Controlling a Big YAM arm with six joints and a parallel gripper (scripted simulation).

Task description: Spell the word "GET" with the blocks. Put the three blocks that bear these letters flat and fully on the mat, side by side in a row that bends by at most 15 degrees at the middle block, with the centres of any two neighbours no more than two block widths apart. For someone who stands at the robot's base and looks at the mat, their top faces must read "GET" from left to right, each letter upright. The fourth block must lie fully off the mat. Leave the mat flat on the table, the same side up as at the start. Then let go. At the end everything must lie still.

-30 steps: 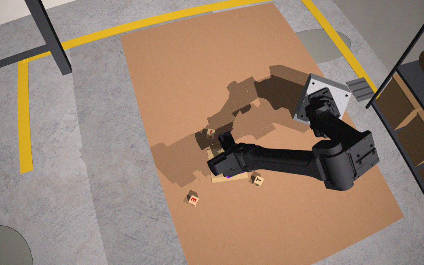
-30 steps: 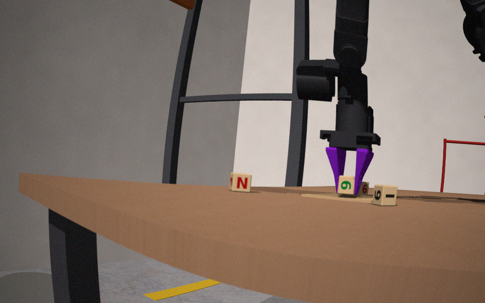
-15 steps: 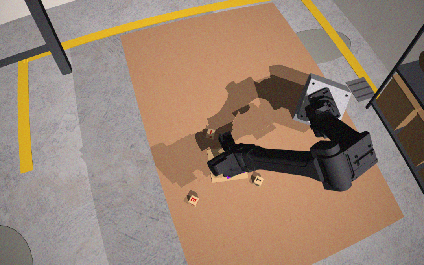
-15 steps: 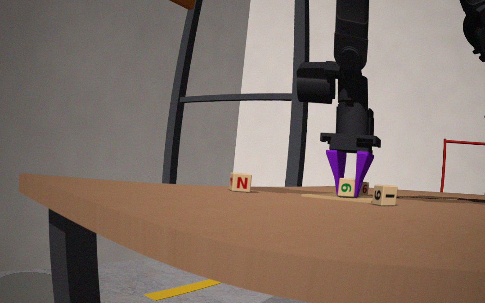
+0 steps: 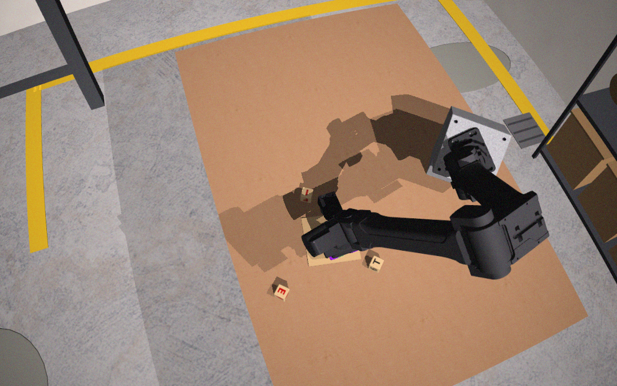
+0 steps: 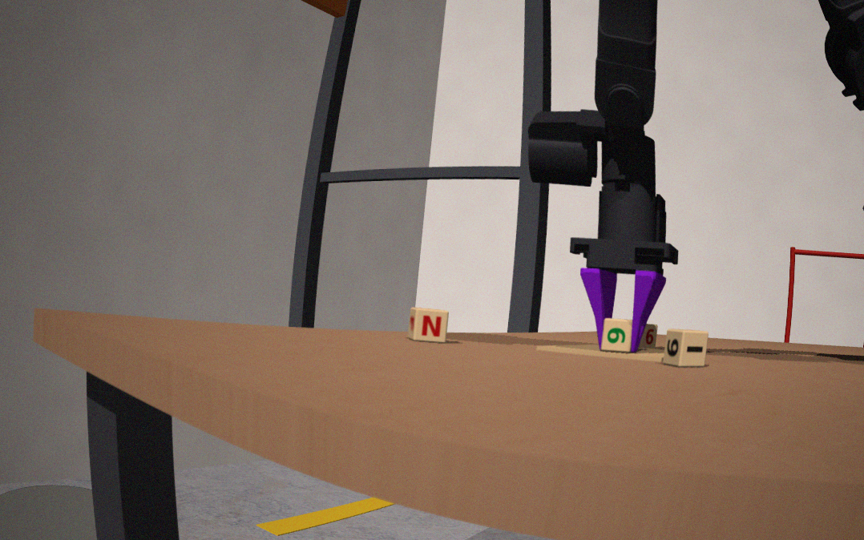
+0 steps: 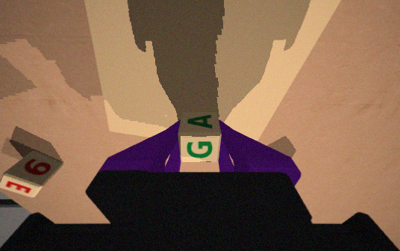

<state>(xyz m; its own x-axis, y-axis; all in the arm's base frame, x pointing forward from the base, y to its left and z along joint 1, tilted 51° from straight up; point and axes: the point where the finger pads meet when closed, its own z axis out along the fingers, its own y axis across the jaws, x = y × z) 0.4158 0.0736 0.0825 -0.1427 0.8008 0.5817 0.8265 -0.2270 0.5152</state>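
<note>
Right now my hand is 1 cm below the G block. From my hand the other things lie so: E block: 16 cm ahead, 8 cm to the left; square mat: 1 cm ahead, 5 cm to the right, 1 cm below.
</note>
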